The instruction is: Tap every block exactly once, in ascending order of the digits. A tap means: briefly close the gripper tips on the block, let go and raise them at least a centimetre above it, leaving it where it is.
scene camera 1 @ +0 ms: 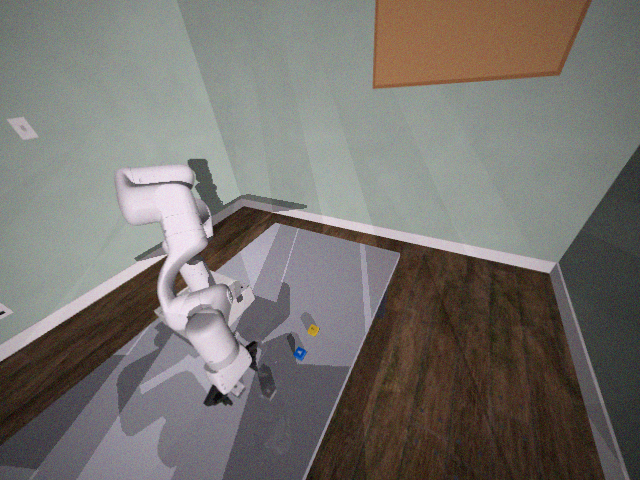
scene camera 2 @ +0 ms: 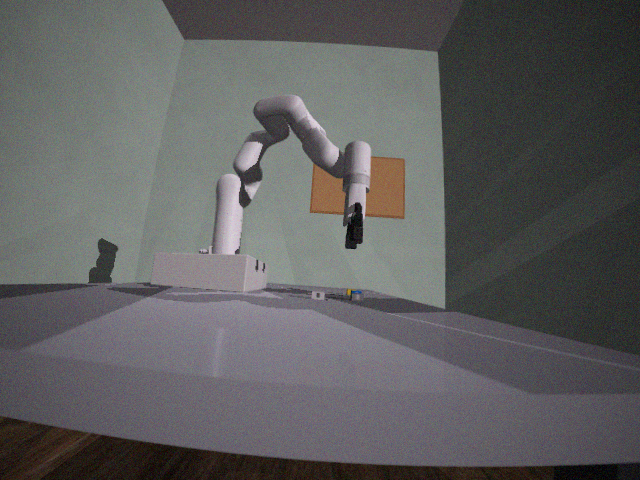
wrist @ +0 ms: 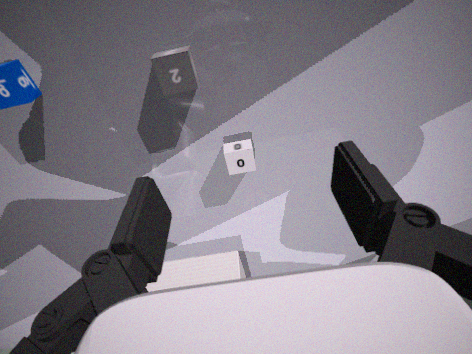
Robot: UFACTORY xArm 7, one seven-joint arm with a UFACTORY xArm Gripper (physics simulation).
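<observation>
My gripper [scene camera 1: 235,376] [scene camera 2: 354,243] [wrist: 245,180] is open and empty, pointing down high above the table. A small white block [scene camera 1: 238,389] [scene camera 2: 317,295] [wrist: 240,163] with digit 0 lies below, between the fingertips as seen in the wrist view. A grey block [scene camera 1: 268,393] [wrist: 176,75] with digit 2 stands in shadow, up and left of it there. A blue block [scene camera 1: 300,353] [wrist: 17,85] is cut by the wrist view's left edge; its digit looks like 6 or 9. A yellow block [scene camera 1: 313,329] [scene camera 2: 348,292] stands beyond the blue one; its digit is unreadable.
The blocks stand on the grey table [scene camera 1: 330,289] [scene camera 2: 310,413]. The arm's pale base box [scene camera 2: 199,271] [wrist: 205,272] stands at the back left in scene camera 2. Strong shadows cross the table. The table edge borders the wooden floor [scene camera 1: 454,361].
</observation>
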